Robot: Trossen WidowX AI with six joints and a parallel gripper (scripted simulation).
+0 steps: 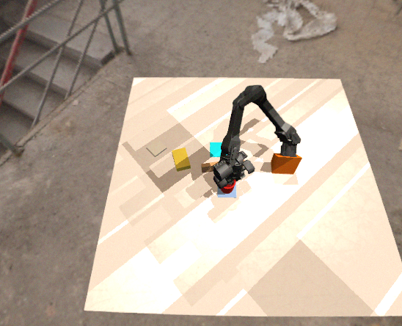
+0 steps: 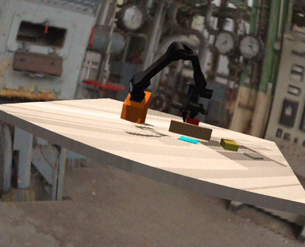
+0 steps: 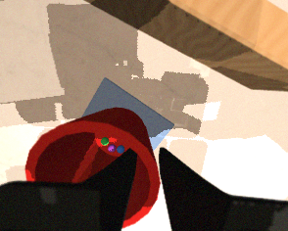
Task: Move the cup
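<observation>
Right now the light blue pad is 4 cm below my gripper tip, 3 cm ahead of it and 2 cm to the left of it. Round my gripper tip: wooden bar (9 cm to the right, 5 cm ahead, 2 cm below); then red cup (3 cm ahead, 2 cm to the left); then teal pad (20 cm to the right, 8 cm ahead, 4 cm below).
</observation>
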